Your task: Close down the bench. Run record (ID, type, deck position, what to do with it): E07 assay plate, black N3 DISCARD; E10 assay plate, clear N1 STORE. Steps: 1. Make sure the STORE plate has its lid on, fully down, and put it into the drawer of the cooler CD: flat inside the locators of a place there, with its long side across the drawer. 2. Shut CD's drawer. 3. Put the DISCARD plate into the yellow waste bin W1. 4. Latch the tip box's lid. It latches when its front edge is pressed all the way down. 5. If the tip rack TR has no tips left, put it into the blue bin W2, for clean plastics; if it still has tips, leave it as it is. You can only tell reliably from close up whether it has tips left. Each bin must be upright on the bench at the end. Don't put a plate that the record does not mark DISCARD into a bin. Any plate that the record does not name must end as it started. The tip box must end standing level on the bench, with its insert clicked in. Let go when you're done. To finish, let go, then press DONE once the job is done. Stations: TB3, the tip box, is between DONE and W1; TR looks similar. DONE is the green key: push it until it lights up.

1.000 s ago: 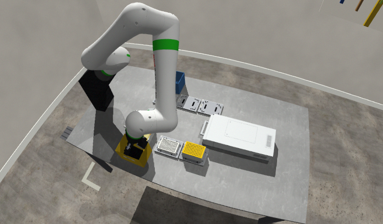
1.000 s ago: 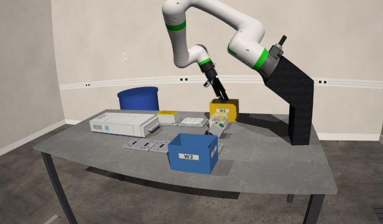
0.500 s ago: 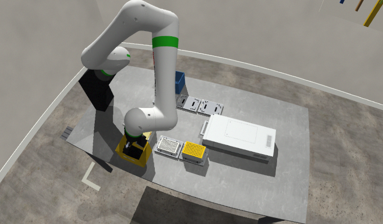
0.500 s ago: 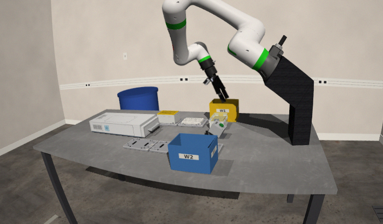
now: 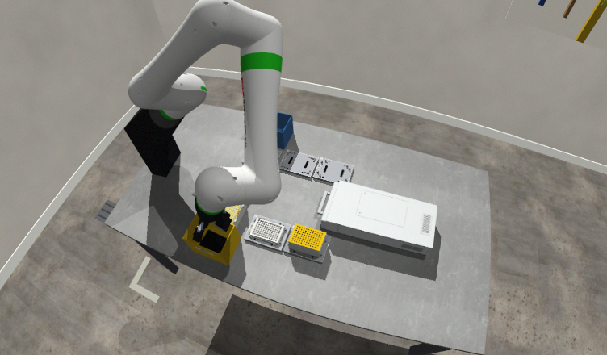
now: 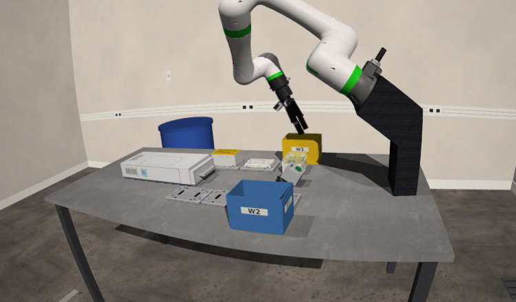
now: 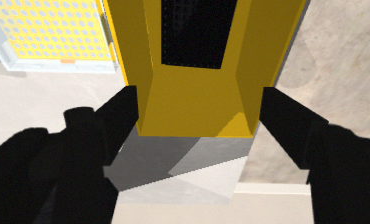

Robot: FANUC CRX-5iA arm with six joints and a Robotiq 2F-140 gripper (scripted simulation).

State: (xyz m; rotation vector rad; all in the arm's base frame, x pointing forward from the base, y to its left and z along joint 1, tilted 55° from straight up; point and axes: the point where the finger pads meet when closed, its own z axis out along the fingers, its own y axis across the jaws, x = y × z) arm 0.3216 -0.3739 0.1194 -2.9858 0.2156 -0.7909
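Right now the yellow tip rack TR is 37 cm ahead of my hand, 11 cm below it and 5 cm to the left of it. From my hand the other things lie so: clear tip box lid: 15 cm to the left, 11 cm below, 4 cm ahead; then black assay plate: 15 cm below; then yellow bin W1: 13 cm below.
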